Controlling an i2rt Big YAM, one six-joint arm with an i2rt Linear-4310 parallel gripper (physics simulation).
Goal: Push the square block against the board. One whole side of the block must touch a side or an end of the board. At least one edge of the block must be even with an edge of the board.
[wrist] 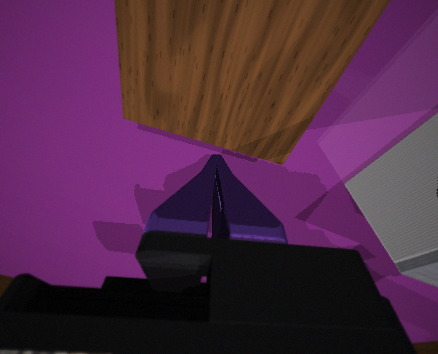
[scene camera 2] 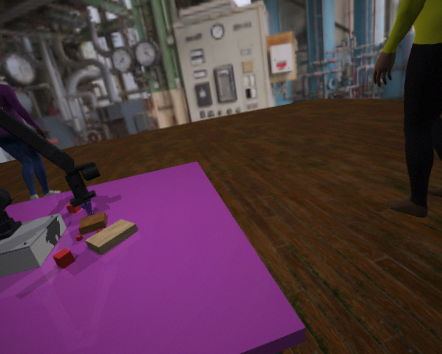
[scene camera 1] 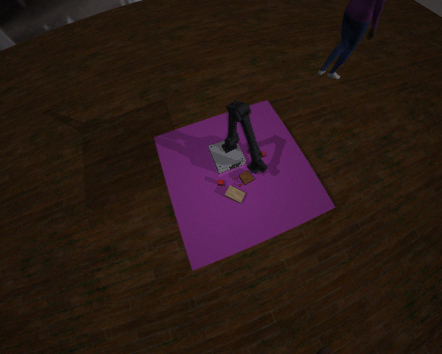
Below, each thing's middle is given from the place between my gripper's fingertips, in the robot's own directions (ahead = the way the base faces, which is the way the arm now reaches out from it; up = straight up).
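Square wooden block [wrist: 252,84] now 7 cm to the right of my hand, 1 cm ahead. Wooden board [scene camera 2: 103,241], from my hand: 23 cm to the right, 10 cm ahead.
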